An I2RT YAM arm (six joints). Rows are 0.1 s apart.
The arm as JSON. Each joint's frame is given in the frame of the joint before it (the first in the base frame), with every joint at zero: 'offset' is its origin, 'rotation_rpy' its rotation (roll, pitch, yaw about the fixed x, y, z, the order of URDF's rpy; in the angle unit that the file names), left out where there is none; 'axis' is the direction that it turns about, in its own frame. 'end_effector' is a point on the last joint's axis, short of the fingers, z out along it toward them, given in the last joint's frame.
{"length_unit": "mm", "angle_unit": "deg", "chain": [
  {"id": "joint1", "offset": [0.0, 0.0, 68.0], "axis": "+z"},
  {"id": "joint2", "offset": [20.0, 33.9, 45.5], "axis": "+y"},
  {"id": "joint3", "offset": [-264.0, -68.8, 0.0], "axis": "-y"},
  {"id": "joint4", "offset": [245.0, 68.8, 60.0], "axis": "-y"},
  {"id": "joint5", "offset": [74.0, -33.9, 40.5], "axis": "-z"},
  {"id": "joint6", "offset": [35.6, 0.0, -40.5], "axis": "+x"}
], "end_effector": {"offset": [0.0, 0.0, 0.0], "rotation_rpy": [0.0, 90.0, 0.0]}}
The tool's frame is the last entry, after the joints.
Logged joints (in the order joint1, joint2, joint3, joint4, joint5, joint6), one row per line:
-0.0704 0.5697 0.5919 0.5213 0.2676 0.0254
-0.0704 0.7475 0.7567 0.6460 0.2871 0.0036
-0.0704 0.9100 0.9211 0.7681 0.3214 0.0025
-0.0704 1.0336 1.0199 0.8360 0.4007 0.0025
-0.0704 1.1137 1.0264 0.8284 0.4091 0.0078
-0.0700 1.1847 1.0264 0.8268 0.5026 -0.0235
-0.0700 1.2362 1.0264 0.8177 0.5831 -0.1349
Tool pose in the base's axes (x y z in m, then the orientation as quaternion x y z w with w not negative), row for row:
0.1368 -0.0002 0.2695 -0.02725 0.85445 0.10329 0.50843
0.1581 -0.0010 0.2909 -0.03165 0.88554 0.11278 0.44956
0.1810 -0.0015 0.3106 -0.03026 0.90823 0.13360 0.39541
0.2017 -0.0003 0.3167 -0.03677 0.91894 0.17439 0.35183
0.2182 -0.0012 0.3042 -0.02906 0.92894 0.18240 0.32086
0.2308 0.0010 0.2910 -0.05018 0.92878 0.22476 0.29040
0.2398 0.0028 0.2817 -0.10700 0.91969 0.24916 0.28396
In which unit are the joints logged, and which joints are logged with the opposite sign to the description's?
The joints are logged in radians. Opposite sign: joint4, joint5.
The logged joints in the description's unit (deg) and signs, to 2 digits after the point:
-4.03 32.64 33.91 -29.87 -15.33 1.46
-4.03 42.83 43.36 -37.01 -16.45 0.21
-4.03 52.14 52.78 -44.01 -18.41 0.14
-4.03 59.22 58.44 -47.90 -22.96 0.14
-4.03 63.81 58.81 -47.46 -23.44 0.45
-4.01 67.88 58.81 -47.37 -28.80 -1.35
-4.01 70.83 58.81 -46.85 -33.41 -7.73

